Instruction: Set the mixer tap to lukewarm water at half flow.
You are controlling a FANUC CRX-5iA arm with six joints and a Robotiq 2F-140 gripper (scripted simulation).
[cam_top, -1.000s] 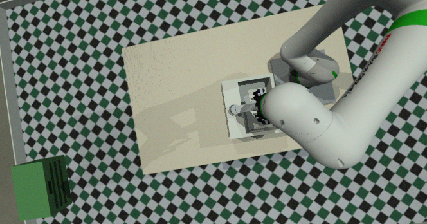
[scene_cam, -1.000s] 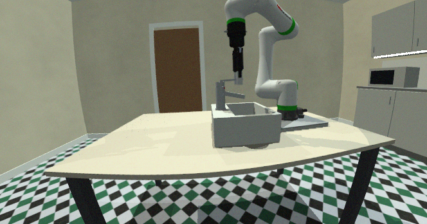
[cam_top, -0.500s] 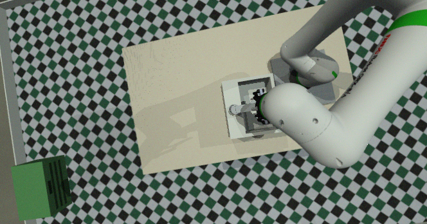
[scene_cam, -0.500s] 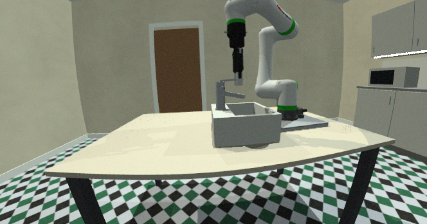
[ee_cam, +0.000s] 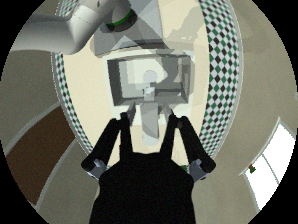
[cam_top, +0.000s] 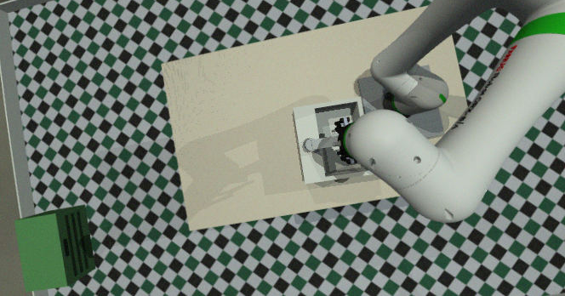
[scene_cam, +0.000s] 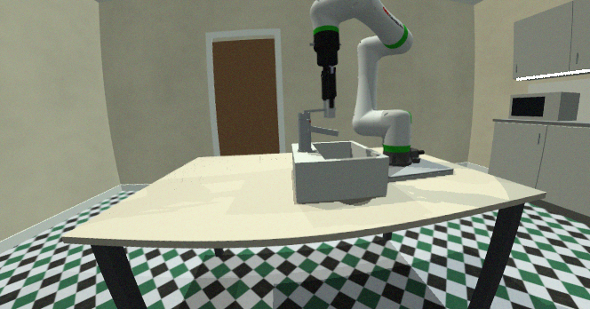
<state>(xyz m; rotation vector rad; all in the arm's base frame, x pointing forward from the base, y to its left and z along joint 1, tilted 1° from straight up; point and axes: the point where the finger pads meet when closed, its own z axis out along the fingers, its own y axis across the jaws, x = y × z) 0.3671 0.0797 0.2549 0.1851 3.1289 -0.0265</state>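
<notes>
Right now my hand is 40 mm short of the lever. The rest, counted from my hand: grey mixer tap 60 mm ahead, 50 mm below, 10 mm to the right; then sink basin 240 mm below, 30 mm behind.
</notes>
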